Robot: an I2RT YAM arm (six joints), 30 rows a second.
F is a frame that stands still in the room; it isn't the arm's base.
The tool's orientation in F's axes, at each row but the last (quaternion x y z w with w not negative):
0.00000 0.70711 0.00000 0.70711
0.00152 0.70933 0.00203 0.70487
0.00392 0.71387 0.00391 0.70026
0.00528 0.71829 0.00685 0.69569
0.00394 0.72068 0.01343 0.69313
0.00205 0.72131 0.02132 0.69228
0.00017 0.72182 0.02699 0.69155
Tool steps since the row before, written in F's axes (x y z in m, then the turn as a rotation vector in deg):
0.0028 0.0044 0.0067 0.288 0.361 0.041
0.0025 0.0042 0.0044 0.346 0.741 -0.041
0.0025 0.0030 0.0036 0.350 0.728 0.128
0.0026 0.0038 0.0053 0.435 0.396 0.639
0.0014 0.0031 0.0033 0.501 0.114 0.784
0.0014 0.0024 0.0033 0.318 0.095 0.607
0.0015 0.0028 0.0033 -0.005 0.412 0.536
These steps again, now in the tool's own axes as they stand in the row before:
-0.0067 0.0044 0.0028 -0.041 0.361 0.288
-0.0044 0.0042 0.0025 0.043 0.741 0.347
-0.0036 0.0030 0.0024 -0.127 0.729 0.348
-0.0053 0.0039 0.0024 -0.646 0.406 0.415
-0.0033 0.0032 0.0013 -0.800 0.127 0.472
-0.0033 0.0025 0.0013 -0.616 0.107 0.296
-0.0033 0.0029 0.0015 -0.519 0.433 -0.012

